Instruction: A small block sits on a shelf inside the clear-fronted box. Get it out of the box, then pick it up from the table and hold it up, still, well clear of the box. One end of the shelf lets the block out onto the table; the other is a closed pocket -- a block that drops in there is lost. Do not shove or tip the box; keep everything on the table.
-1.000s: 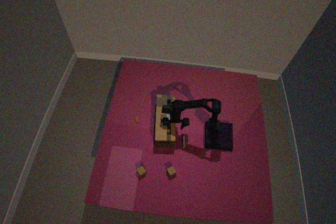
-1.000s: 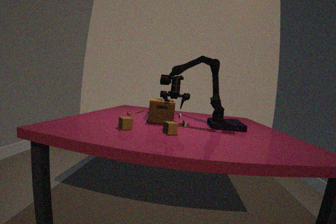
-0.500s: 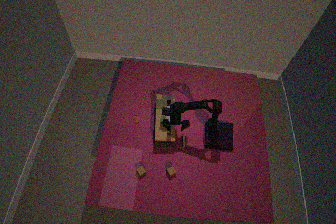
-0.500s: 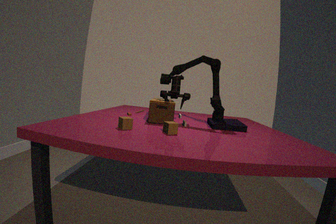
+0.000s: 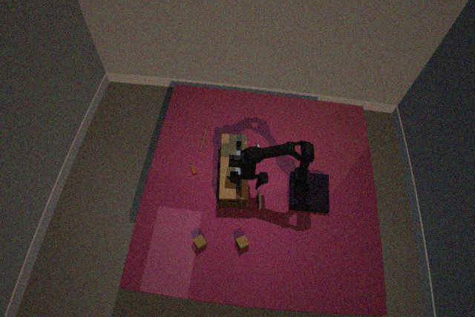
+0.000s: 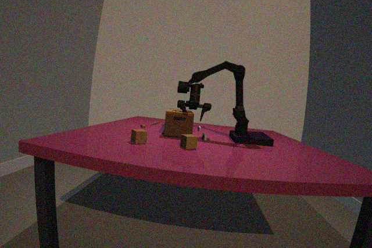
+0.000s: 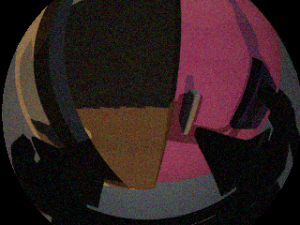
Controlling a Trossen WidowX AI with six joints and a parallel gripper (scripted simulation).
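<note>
The yellow block is 5 cm ahead of my gripper tip and 1 cm to the left of it. Round my gripper tip: thin stick 22 cm ahead, 38 cm to the right, 8 cm below; tan box 3 cm ahead, 12 cm to the right, 3 cm below.
</note>
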